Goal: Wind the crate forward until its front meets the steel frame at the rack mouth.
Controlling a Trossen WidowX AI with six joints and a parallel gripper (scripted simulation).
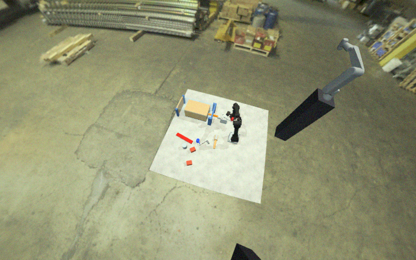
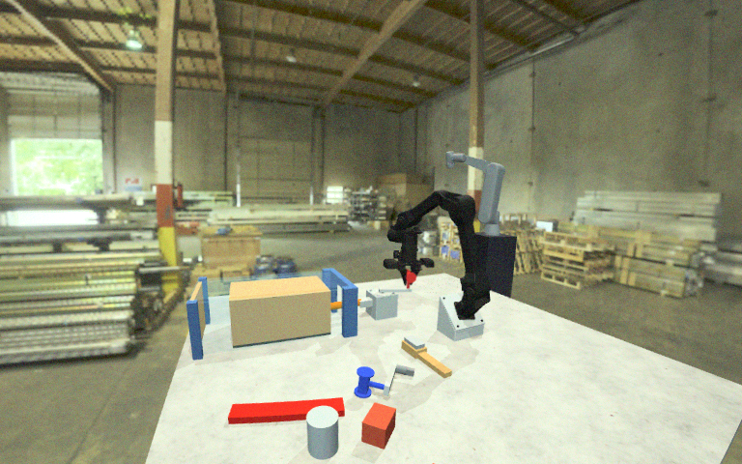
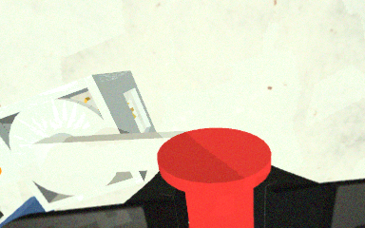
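The red-knobbed winch handle lies 40 mm ahead of my gripper tip and 10 mm below it. From my gripper tip the other things lie so: blue frame (260 mm ahead, 20 mm to the left); red knob (20 mm above); grey winch (90 mm ahead, 20 mm to the right, 80 mm below).
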